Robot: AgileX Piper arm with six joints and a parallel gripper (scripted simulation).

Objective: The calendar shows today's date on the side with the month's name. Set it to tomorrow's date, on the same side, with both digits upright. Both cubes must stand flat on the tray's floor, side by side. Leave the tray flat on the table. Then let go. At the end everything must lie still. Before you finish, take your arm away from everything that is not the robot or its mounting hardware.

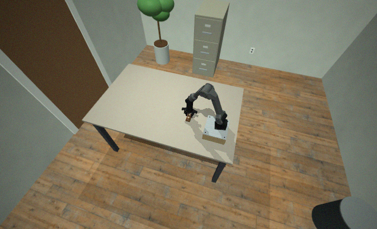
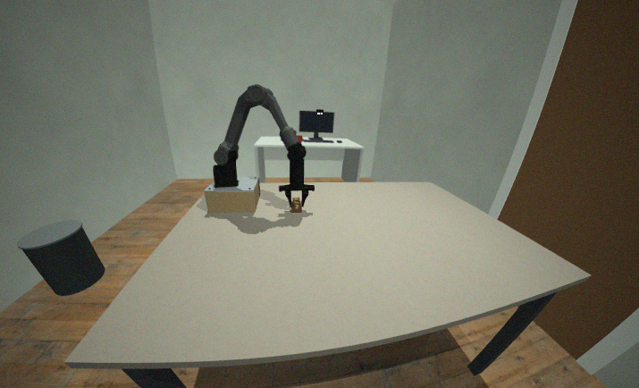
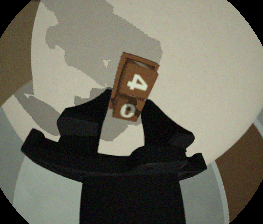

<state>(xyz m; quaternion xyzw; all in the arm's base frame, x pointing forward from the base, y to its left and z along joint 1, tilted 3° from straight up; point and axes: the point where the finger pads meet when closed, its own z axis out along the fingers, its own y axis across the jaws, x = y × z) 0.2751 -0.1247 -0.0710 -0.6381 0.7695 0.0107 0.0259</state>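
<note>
My hand is right at the wooden digit cube. Also, from my hand: brown tray 20 mm to the left, 20 mm below.
</note>
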